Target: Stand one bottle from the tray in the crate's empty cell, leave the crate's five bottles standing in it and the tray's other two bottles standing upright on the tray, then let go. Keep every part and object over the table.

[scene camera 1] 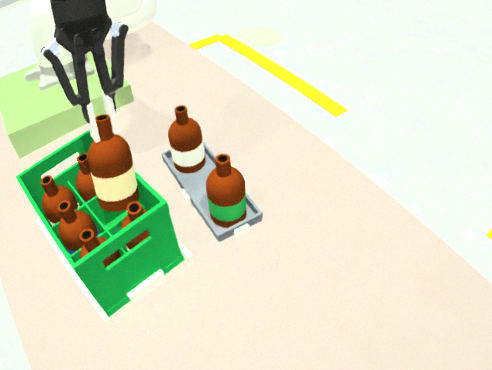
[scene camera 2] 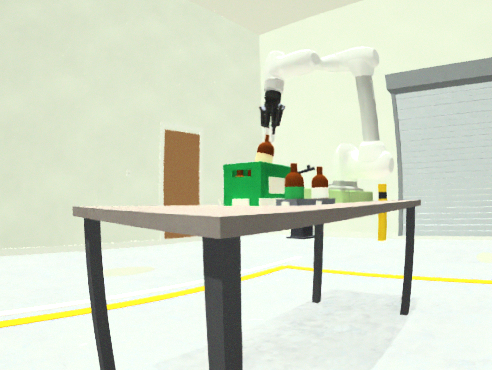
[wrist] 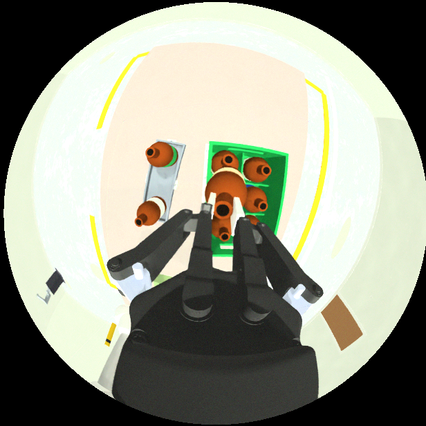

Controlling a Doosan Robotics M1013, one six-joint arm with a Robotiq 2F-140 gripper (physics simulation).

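Frame: origin at the arm's base, x ahead, y left, z up, level; millimetres.
Where they show: gripper, fingertip midpoint: [scene camera 1: 105,134] [scene camera 2: 268,142]; arm's base, link origin: [scene camera 2: 344,190].
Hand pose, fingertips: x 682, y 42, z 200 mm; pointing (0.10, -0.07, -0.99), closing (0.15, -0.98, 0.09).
Things, the pixels of their top centre, and the offset from my fingertips. "*": a spot on its surface instead. Level surfaces: height alone.
- brown bottle with a cream label, top centre: [scene camera 1: 97,123] [scene camera 2: 265,134] 12 mm ahead, 6 mm right, 34 mm up
- green crate, top centre: [scene camera 1: 81,187] [scene camera 2: 258,165] 9 mm back, 71 mm right, 95 mm down
- green-labelled bottle, top centre: [scene camera 1: 222,158] [scene camera 2: 293,163] 42 mm ahead, 180 mm left, 110 mm down
- white-labelled bottle, top centre: [scene camera 1: 180,108] [scene camera 2: 319,166] 136 mm back, 170 mm left, 110 mm down
- grey tray, surface spot: [scene camera 1: 200,190] * 44 mm back, 156 mm left, 265 mm down
- beige table, surface height: 270 mm down
My gripper [scene camera 1: 102,123] [scene camera 2: 269,133] [wrist: 223,203] is shut on the neck of a brown bottle with a cream label [scene camera 1: 113,172] [scene camera 2: 265,151] [wrist: 226,186]. This bottle leans slightly; its base is below the rim of the green crate [scene camera 1: 165,237] [scene camera 2: 243,189] [wrist: 280,175], at the cell between two bottles on the tray side. Whether its base touches anything is unclear. Five brown bottles stand in the crate, partly hidden. The green-labelled bottle [scene camera 1: 226,192] [scene camera 2: 294,179] [wrist: 161,154] and white-labelled bottle [scene camera 1: 185,137] [scene camera 2: 320,179] [wrist: 150,212] stand upright on the grey tray [scene camera 1: 200,190] [wrist: 162,182].
The crate and tray stand side by side on the beige table [scene camera 1: 310,260] [scene camera 2: 165,212] [wrist: 215,90], with a narrow gap between them. A light green block [scene camera 1: 45,105] [scene camera 2: 355,195] lies under the arm's base, behind the crate. The crate walls rise around the held bottle's lower part.
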